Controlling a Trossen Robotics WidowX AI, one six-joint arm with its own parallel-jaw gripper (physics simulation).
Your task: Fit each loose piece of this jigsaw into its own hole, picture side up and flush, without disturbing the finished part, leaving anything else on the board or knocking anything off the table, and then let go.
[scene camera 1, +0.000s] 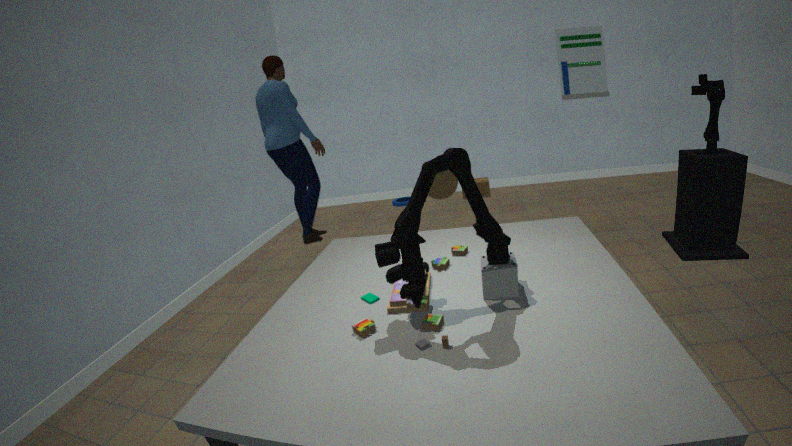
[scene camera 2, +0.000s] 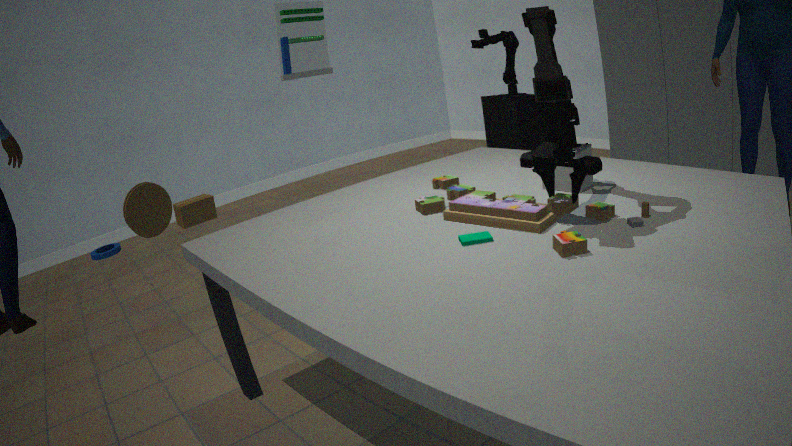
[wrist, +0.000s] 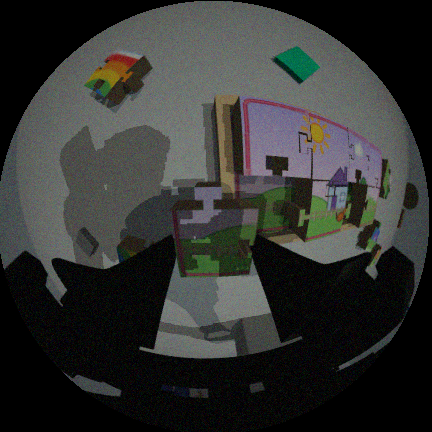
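My gripper (scene camera 1: 414,302) (scene camera 2: 563,198) (wrist: 213,239) is shut on a corner piece with a green hill and fence (scene camera 2: 565,205) (wrist: 215,257), held picture side up beside the board's left end, seemingly raised. The wooden board (scene camera 1: 407,311) (scene camera 2: 493,222) (wrist: 226,150) holds the finished purple-sky part (scene camera 1: 397,293) (scene camera 2: 498,205) (wrist: 265,130). In the wrist view, a recessed hole (wrist: 272,202) at its lower left shows a printed hill. Loose on the table are a red-orange piece (scene camera 1: 364,327) (scene camera 2: 569,244) (wrist: 117,74) and a green-and-rainbow piece (scene camera 1: 432,322) (scene camera 2: 600,210) (wrist: 131,247).
More pieces (scene camera 1: 440,263) (scene camera 1: 459,250) (scene camera 2: 430,204) (scene camera 2: 445,181) lie past the board's far end. A green block (scene camera 1: 370,298) (scene camera 2: 475,238) (wrist: 297,64), a grey block (scene camera 1: 423,344) (scene camera 2: 635,221) (wrist: 87,241) and a small brown block (scene camera 1: 445,341) (scene camera 2: 645,209) lie around it.
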